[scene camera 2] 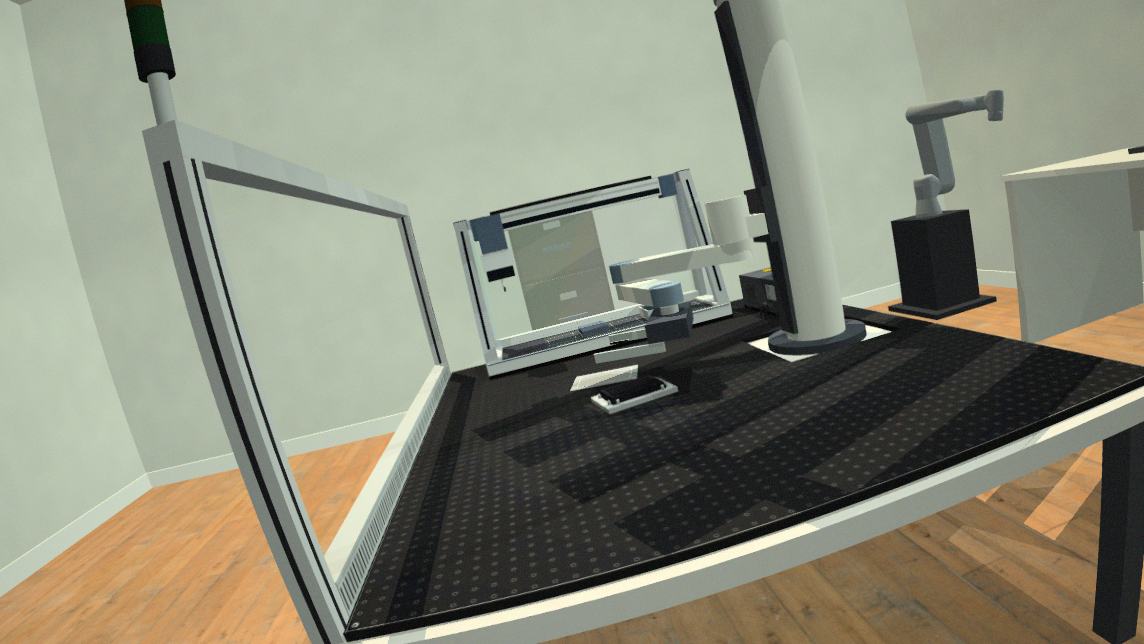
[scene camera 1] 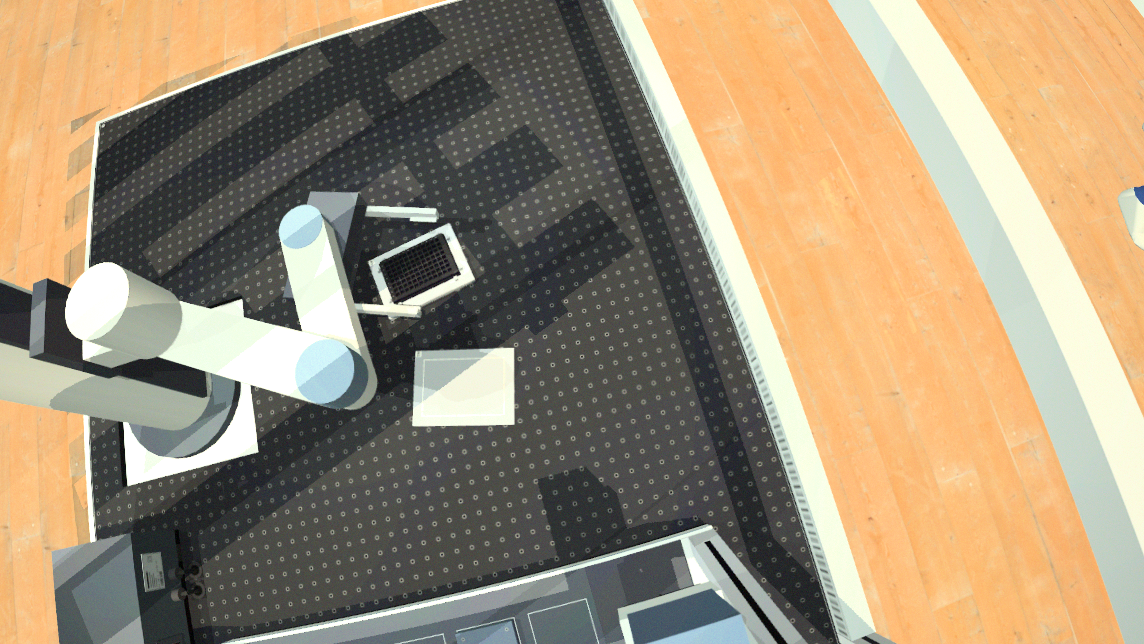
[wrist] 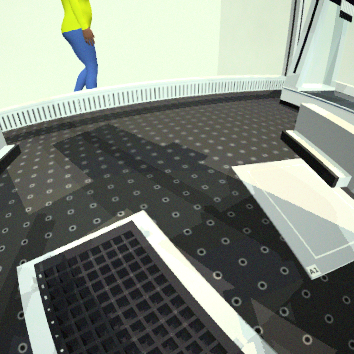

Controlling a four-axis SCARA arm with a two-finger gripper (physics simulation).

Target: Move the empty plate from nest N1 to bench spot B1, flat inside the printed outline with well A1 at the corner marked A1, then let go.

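Where they show: gripper, between the fingertips: point(scene camera 2: 602, 348) point(scene camera 1: 428, 262) point(wrist: 148, 121); arm's base, origin of its link: point(scene camera 2: 817, 339) point(scene camera 1: 185, 392).
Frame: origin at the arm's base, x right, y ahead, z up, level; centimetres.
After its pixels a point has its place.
The black well plate point(scene camera 1: 418, 268) @(z 3.8, x -8.5, y 50.7 cm) point(scene camera 2: 632, 389) @(z 3.7, x -10.7, y 50.8 cm) point(wrist: 125, 295) @(z 3.9, x -8.1, y 51.4 cm) lies flat in the white nest N1 point(scene camera 1: 460, 276) @(z 2.7, x -5.7, y 57.5 cm) point(wrist: 192, 280). My gripper point(scene camera 1: 420, 263) @(z 12.9, x -4.7, y 54.4 cm) point(scene camera 2: 604, 349) @(z 12.9, x -4.7, y 54.4 cm) is open with nothing between its fingers. It hangs above the nest, one finger towards each side in scene camera 1. The nest and plate sit turned at an angle to the fingers. The white bench spot B1 point(scene camera 1: 464, 388) @(z 1.5, x 13.7, y 53.7 cm) point(scene camera 2: 606, 376) @(z 1.5, x 13.9, y 53.0 cm) point(wrist: 295, 200) @(z 1.5, x 11.6, y 54.1 cm) lies beside the nest, with a printed outline. Its corner label A1 point(wrist: 314, 271) @(z 1.5, x 5.8, y 47.1 cm) is at the corner nearest the nest in the wrist view. The plate's own A1 mark is not readable.
A gantry machine point(scene camera 1: 560, 596) @(z 6.2, x 48.7, y 60.8 cm) point(scene camera 2: 476, 296) @(z 26.9, x 51.1, y 83.0 cm) stands along one bench edge, with a dark box point(scene camera 1: 100, 592) @(z 12.7, x 33.2, y -10.8 cm) near it. The arm's column point(scene camera 2: 800, 176) @(z 40.8, x -7.4, y 0.8 cm) rises from the bench. A slotted white strip point(scene camera 1: 680, 168) @(z 3.2, x -14.4, y 100.4 cm) point(wrist: 150, 92) @(z 3.4, x 11.4, y 100.4 cm) borders another edge. A person point(wrist: 86, 50) stands beyond it.
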